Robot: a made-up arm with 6 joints.
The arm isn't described. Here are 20 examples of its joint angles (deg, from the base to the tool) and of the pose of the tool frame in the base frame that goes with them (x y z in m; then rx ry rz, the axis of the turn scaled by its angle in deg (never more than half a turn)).
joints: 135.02 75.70 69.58 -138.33 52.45 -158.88
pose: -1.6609 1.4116 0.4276 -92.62 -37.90 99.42
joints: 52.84 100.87 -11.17 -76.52 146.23 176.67
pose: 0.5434 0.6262 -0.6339 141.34 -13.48 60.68
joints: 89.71 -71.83 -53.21 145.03 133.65 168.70
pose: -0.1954 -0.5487 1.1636 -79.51 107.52 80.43
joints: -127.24 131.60 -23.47 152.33 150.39 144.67
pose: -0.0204 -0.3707 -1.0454 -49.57 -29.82 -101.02
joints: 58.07 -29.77 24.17 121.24 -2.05 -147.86
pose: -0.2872 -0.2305 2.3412 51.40 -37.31 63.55
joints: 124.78 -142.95 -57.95 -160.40 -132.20 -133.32
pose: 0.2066 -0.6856 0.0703 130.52 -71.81 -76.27
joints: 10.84 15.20 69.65 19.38 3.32 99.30
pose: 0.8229 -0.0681 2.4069 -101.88 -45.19 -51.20
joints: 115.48 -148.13 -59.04 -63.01 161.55 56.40
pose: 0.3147 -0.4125 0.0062 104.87 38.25 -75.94
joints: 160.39 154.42 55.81 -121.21 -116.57 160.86
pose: -0.2963 -0.0237 -1.7296 -15.65 -41.16 -133.59
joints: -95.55 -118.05 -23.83 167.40 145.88 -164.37
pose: 0.3574 1.3069 0.5281 24.19 52.26 -69.83
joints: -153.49 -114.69 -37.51 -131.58 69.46 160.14
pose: 0.8721 0.2607 0.5466 18.93 11.37 160.52
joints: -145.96 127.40 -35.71 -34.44 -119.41 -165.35
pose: -0.3112 0.0237 -0.6293 30.48 -85.07 -22.28
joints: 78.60 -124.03 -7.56 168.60 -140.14 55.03
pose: -0.5359 -1.4923 0.3004 18.82 77.41 -37.18
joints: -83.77 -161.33 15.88 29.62 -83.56 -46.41
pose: -0.3442 1.2708 -1.0537 -24.78 -114.45 -40.54
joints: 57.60 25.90 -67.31 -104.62 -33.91 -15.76
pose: 0.1266 0.3102 0.7381 57.78 113.47 -47.05
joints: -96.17 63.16 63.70 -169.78 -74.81 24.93
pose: 0.0055 -2.1010 0.9232 58.88 -81.20 29.97
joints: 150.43 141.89 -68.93 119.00 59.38 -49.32
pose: -0.0704 -0.0910 -0.4965 76.76 -112.44 6.98
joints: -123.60 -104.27 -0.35 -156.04 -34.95 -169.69
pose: 0.9834 1.0921 0.8418 158.02 44.17 67.89
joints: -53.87 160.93 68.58 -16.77 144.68 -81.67
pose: 0.0243 -0.4149 -1.8255 35.80 -76.87 -19.85
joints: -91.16 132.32 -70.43 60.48 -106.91 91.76
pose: -0.1190 -0.1552 -0.4585 -35.60 39.24 -150.64
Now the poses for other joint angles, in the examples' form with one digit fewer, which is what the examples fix.
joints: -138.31 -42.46 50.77 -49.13 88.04 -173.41
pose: 0.499 0.650 2.215 -3.4 -3.2 90.7
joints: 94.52 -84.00 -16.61 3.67 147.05 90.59
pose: 0.318 -1.041 1.270 94.9 -48.4 -92.2
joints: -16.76 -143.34 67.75 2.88 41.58 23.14
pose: -1.553 0.222 -1.229 -0.1 105.2 13.2
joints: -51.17 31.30 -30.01 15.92 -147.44 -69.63
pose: 0.567 -1.065 0.797 -16.7 -109.9 72.7
